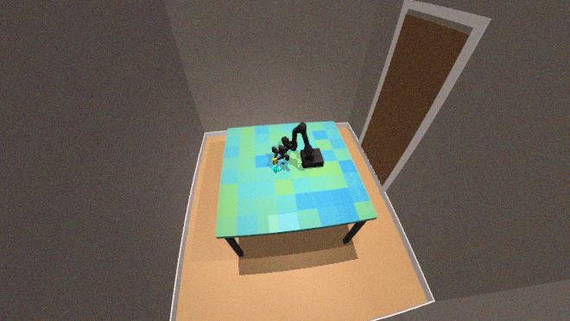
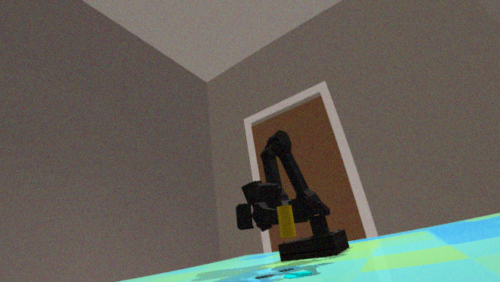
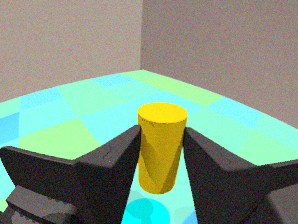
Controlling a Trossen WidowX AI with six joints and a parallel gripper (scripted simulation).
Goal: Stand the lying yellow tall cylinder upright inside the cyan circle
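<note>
Now: the cyan circle 10 mm behind my gripper tip and 130 mm below it. Also, from my gripper tip: yellow tall cylinder 20 mm below.
</note>
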